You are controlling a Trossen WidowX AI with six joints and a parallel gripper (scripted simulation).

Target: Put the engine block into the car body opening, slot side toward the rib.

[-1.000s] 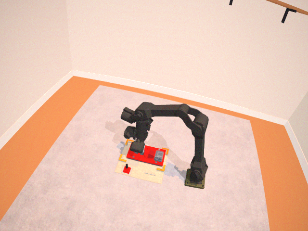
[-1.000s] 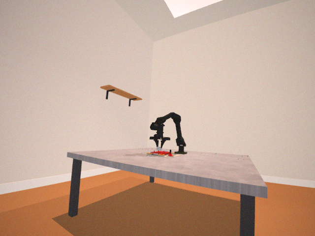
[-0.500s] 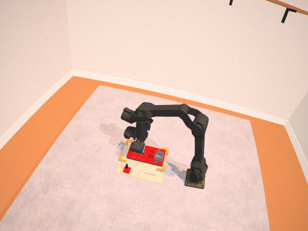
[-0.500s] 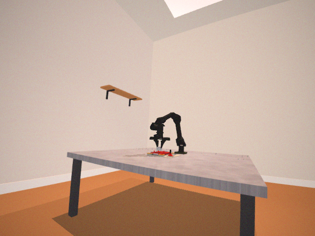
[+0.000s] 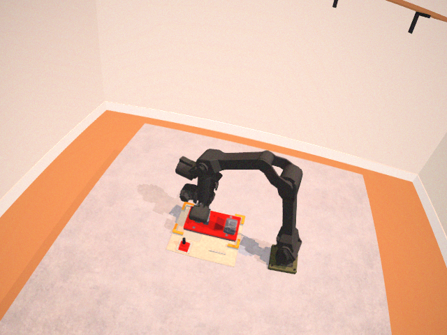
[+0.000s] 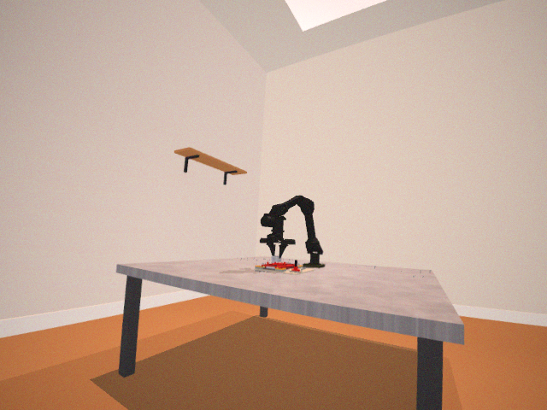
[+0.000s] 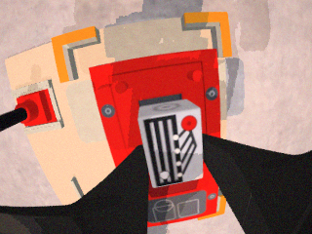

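My gripper tip is 1 cm above the engine block.
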